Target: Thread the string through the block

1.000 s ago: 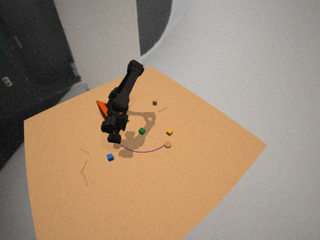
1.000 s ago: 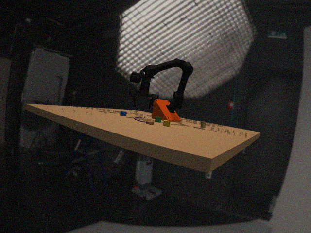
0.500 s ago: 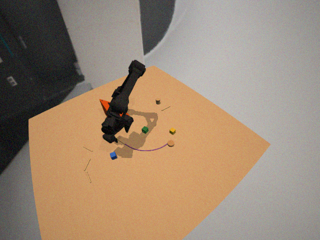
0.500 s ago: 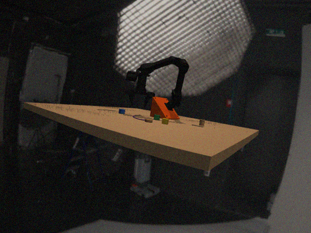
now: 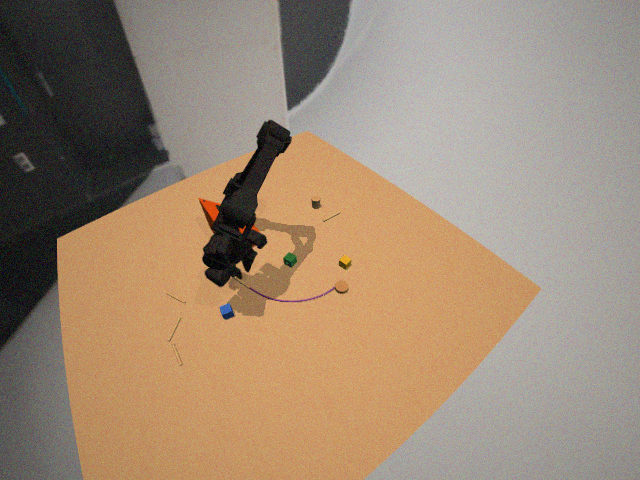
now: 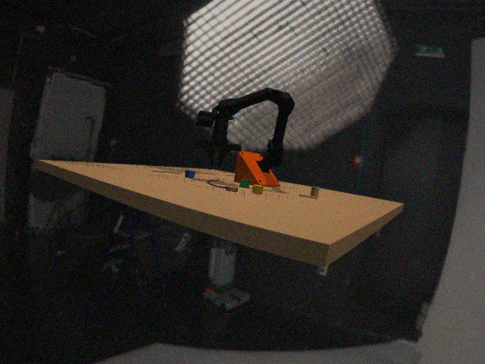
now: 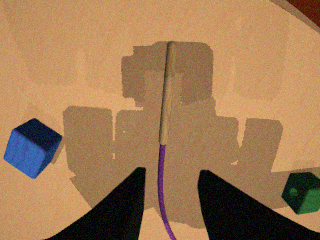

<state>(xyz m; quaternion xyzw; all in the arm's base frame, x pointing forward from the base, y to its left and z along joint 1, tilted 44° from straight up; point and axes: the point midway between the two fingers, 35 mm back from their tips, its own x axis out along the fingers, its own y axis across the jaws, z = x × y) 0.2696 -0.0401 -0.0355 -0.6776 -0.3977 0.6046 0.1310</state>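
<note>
Right now the thin wooden stick is 1 cm behind my gripper tip, 1 cm to the right of it and 6 cm below it. Also, from my gripper tip: round wooden button (16 cm ahead, 23 cm to the left, 5 cm below); blue cube (5 cm ahead, 9 cm to the right, 5 cm below); green cube (1 cm behind, 15 cm to the left, 5 cm below).
</note>
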